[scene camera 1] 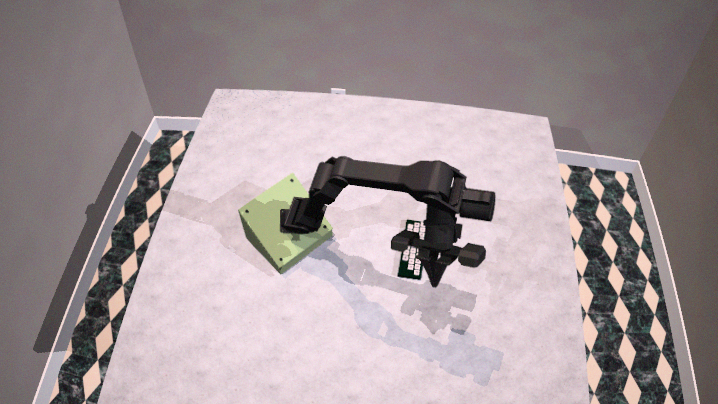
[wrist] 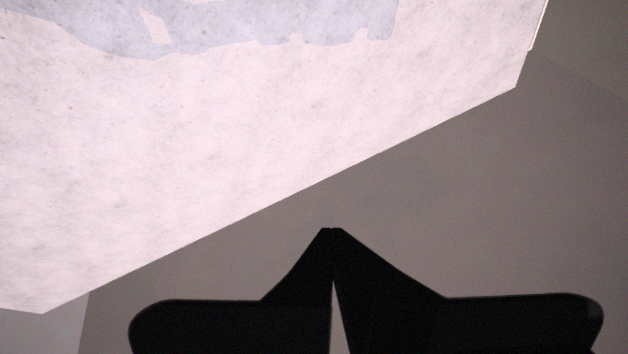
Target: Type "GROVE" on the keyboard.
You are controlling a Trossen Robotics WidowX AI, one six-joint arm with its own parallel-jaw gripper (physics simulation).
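Where they show: gripper, fingertip midpoint: (scene camera 1: 434, 286) (wrist: 330, 237); arm's base at its link origin: (scene camera 1: 291, 221).
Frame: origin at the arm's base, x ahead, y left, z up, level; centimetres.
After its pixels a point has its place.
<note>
The keyboard (scene camera 1: 410, 274) {y -17.9, x 30.0, z -6.9 cm}, dark green with small white keys, lies on the table right of the middle in the scene view. The arm and gripper hide its right side and part of its middle; its letters are too small to read. It does not show in the wrist view. My gripper (scene camera 1: 435, 285) {y -37.6, x 27.6, z 22.2 cm} (wrist: 330, 237) {y -37.6, x 27.6, z 22.2 cm} is shut and empty, its two fingertips together in a point. In the scene view the tips appear just right of the keyboard's lower end; their height above the table is hard to tell.
The arm stands on a green block (scene camera 1: 266, 216) {y 0.8, x -6.6, z 2.5 cm} at the left and arches over to the keyboard. The pale table (scene camera 1: 225, 341) {y -30.3, x -21.9, z -8.1 cm} (wrist: 175, 140) {y -43.2, x 7.6, z -8.2 cm} has its far edge toward the grey wall. Shadows of the arm fall across the table below the keyboard.
</note>
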